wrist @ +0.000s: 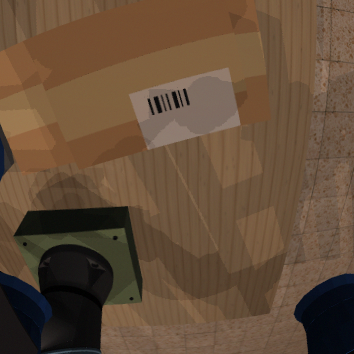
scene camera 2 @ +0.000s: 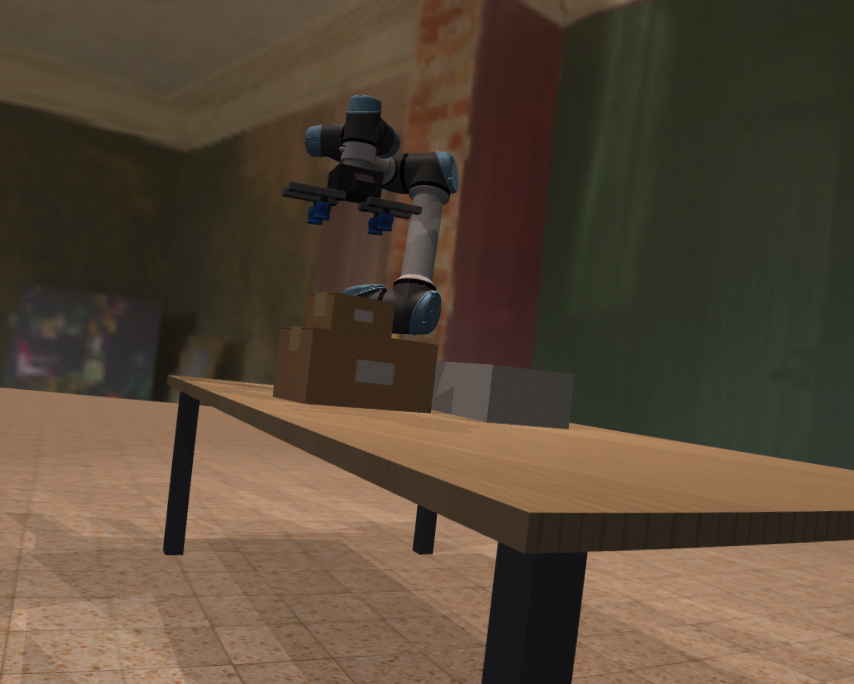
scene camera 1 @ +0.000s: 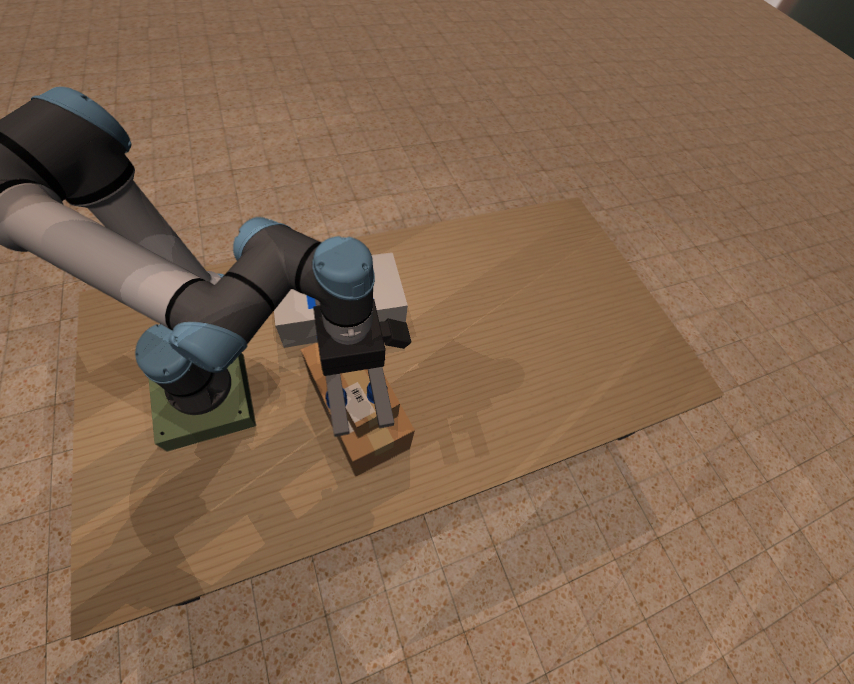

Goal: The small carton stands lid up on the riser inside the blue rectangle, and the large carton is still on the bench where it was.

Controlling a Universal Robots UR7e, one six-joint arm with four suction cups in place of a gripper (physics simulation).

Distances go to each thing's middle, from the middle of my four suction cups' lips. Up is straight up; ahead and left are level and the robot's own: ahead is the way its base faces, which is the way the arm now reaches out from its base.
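Small carton (scene camera 1: 361,413): my suction cup 20 mm short of it, 20 mm to the right of it, 210 mm above it. Counted from my suction cup: large carton (scene camera 2: 318,366), 50 mm to the left, 10 mm ahead, 320 mm below; grey riser (scene camera 2: 499,394), 390 mm to the left, 10 mm ahead, 340 mm below. Going by their middles, farthest from my suction cup of the things named here: the riser.
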